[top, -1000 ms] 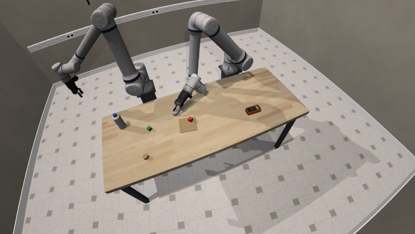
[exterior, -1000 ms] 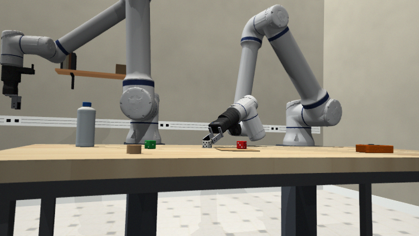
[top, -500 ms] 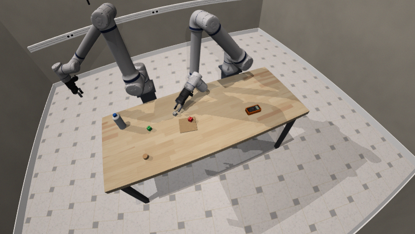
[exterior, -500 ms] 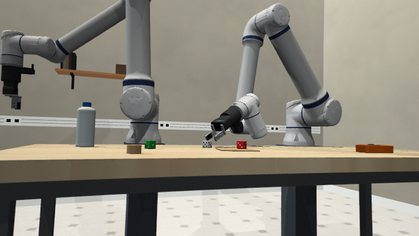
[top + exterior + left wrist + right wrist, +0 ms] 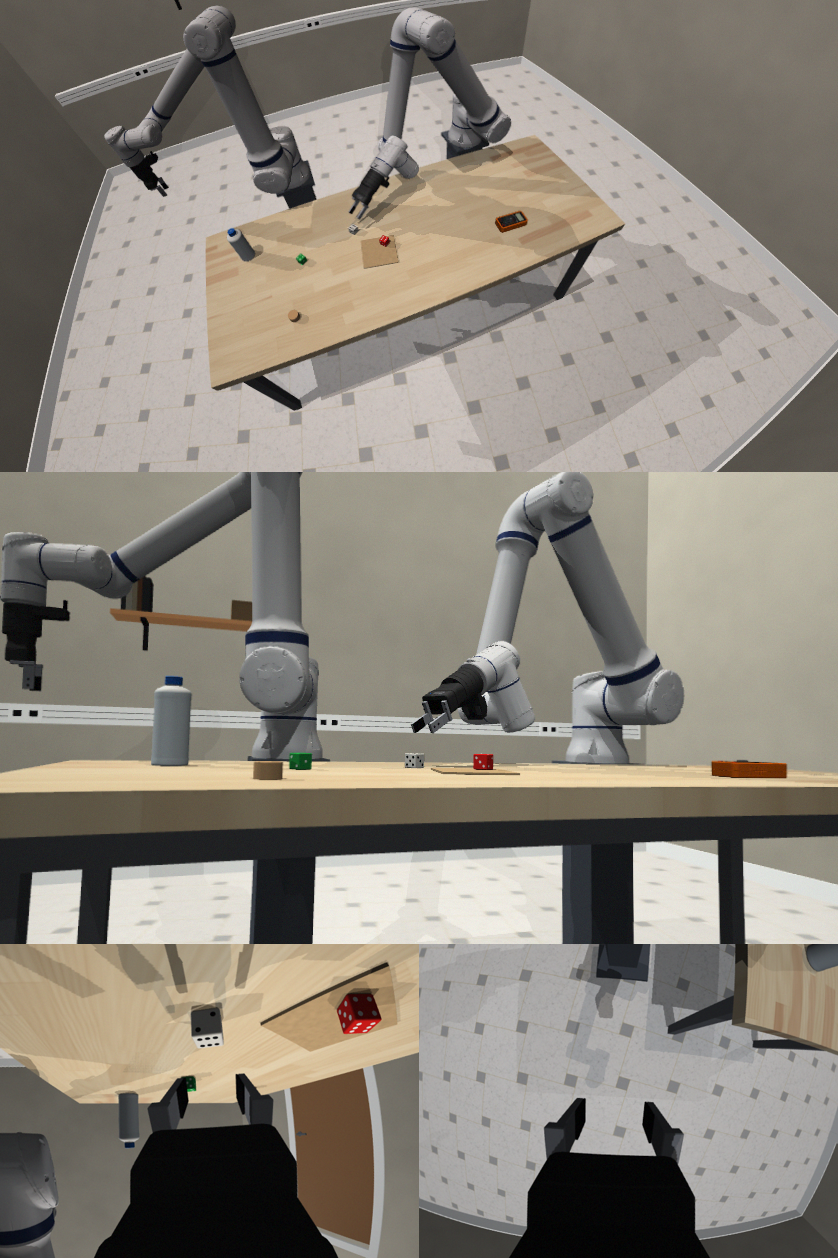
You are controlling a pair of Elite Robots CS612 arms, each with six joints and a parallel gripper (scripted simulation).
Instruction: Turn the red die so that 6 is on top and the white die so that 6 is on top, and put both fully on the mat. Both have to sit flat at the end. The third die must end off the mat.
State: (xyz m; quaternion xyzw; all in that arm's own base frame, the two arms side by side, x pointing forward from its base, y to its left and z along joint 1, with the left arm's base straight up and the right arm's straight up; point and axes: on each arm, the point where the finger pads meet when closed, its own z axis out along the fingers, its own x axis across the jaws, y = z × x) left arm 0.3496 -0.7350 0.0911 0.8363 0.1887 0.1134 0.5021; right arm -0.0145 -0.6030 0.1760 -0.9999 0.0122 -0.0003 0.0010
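The white die lies 2 cm ahead of my left hand, 3 cm to the right of it and 8 cm below it. The rest, counted from my left hand: red die 13 cm ahead, 8 cm to the left, 7 cm below; then brown mat 16 cm ahead, 5 cm to the left, 9 cm below; then green die 11 cm ahead, 27 cm to the right, 8 cm below.
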